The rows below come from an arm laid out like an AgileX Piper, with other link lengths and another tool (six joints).
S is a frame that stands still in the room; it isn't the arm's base.
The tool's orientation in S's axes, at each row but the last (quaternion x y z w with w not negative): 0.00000, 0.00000, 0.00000, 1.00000; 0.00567, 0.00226, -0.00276, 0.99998; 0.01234, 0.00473, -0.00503, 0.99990; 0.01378, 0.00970, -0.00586, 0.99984; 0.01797, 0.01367, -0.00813, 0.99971; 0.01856, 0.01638, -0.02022, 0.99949; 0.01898, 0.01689, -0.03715, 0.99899; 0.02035, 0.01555, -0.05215, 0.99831; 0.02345, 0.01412, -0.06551, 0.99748; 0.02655, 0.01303, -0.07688, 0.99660; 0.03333, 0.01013, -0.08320, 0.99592; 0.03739, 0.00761, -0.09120, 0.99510; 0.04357, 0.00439, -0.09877, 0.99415
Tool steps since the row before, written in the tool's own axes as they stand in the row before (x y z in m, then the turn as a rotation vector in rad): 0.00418, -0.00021, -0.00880, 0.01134, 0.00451, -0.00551; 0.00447, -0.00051, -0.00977, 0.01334, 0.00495, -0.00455; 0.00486, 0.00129, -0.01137, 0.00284, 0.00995, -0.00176; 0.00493, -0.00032, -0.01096, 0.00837, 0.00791, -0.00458; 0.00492, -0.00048, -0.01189, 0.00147, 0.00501, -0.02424; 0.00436, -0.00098, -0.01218, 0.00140, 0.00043, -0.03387; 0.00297, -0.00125, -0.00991, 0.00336, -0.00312, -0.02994; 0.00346, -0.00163, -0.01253, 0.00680, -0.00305, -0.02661; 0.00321, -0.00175, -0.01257, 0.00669, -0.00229, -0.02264; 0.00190, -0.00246, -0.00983, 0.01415, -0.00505, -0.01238; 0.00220, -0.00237, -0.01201, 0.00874, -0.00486, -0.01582; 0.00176, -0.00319, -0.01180, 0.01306, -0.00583, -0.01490; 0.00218, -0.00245, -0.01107, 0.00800, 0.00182, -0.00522
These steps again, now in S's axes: 0.00418, -0.00021, -0.00880, 0.01134, 0.00451, -0.00551; 0.00442, -0.00042, -0.00980, 0.01335, 0.00493, -0.00455; 0.00477, 0.00152, -0.01138, 0.00292, 0.00996, -0.00154; 0.00471, -0.00007, -0.01106, 0.00837, 0.00794, -0.00452; 0.00459, -0.00013, -0.01203, 0.00090, 0.00586, -0.02408; 0.00392, -0.00069, -0.01235, 0.00033, 0.00165, -0.03386; 0.00255, -0.00108, -0.01005, 0.00215, -0.00218, -0.03013; 0.00291, -0.00145, -0.01269, 0.00567, -0.00261, -0.02692; 0.00264, -0.00154, -0.01273, 0.00576, -0.00204, -0.02292; 0.00128, -0.00218, -0.01000, 0.01293, -0.00646, -0.01304; 0.00160, -0.00188, -0.01219, 0.00758, -0.00515, -0.01632; 0.00105, -0.00255, -0.01204, 0.01166, -0.00695, -0.01557; 0.00165, -0.00185, -0.01128, 0.00820, 0.00067, -0.00518
